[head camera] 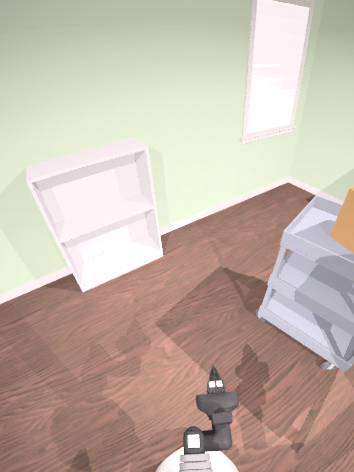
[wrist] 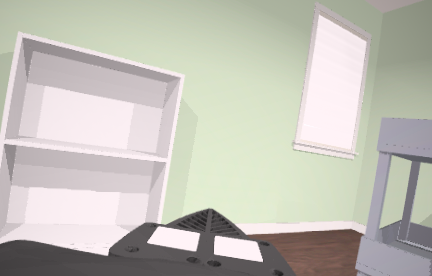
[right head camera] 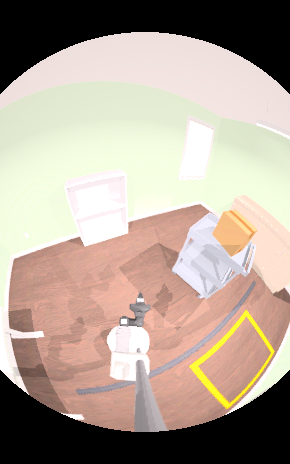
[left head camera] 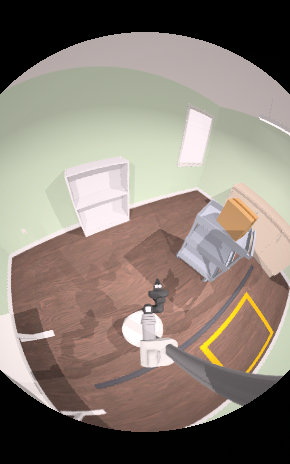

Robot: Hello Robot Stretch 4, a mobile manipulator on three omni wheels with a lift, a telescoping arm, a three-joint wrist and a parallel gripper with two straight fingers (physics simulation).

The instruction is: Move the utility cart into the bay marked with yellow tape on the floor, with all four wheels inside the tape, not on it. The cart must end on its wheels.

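Where they show: gripper, between the fingertips: (head camera: 212, 366) (wrist: 208, 227) (right head camera: 140, 291) (left head camera: 156, 277); robot's base, origin of its link: (left head camera: 141, 327).
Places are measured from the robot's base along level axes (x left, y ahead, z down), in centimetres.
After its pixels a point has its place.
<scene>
The grey utility cart (head camera: 295, 241) {x -53.7, y 86.5, z -80.8 cm} (left head camera: 202, 252) {x -66.5, y 72.2, z -45.6 cm} (right head camera: 192, 272) {x -77.1, y 84.9, z -12.2 cm} (wrist: 407, 135) {x -53.6, y 86.6, z -79.3 cm} stands upright on its wheels at the right, with a brown cardboard box (head camera: 345, 225) {x -78.6, y 88.2, z -87.2 cm} (left head camera: 235, 220) {x -83.5, y 75.9, z -93.4 cm} (right head camera: 232, 232) {x -83.5, y 75.9, z -95.5 cm} on its top tray. The cart is outside the yellow tape bay (left head camera: 205, 348) {x -76.1, y -41.9, z 2.9 cm} (right head camera: 195, 368) {x -75.5, y -43.0, z 2.8 cm}, which lies on the floor at the lower right in both side head views. My gripper (head camera: 214, 369) {x -8.5, y 40.1, z -65.0 cm} (left head camera: 157, 281) {x -8.5, y 40.1, z -65.0 cm} (right head camera: 140, 295) {x -8.5, y 40.1, z -65.0 cm} (wrist: 208, 227) {x -8.5, y 40.1, z -65.0 cm} is shut and empty, to the left of the cart and apart from it. The cart's far wheels are hidden.
A dark raised strip (left head camera: 100, 385) {x 48.2, y -83.9, z 1.5 cm} (right head camera: 85, 391) {x 43.4, y -81.8, z 0.8 cm} curves across the floor between the cart and the bay. A white bookshelf (head camera: 85, 157) {x 60.2, y 157.3, z -103.2 cm} (left head camera: 97, 165) {x 54.7, y 151.7, z -103.2 cm} stands against the left wall. A beige cabinet (left head camera: 270, 235) {x -217.5, y 85.2, z -60.9 cm} (right head camera: 272, 250) {x -217.3, y 85.7, z -57.3 cm} stands behind the cart at the right.
</scene>
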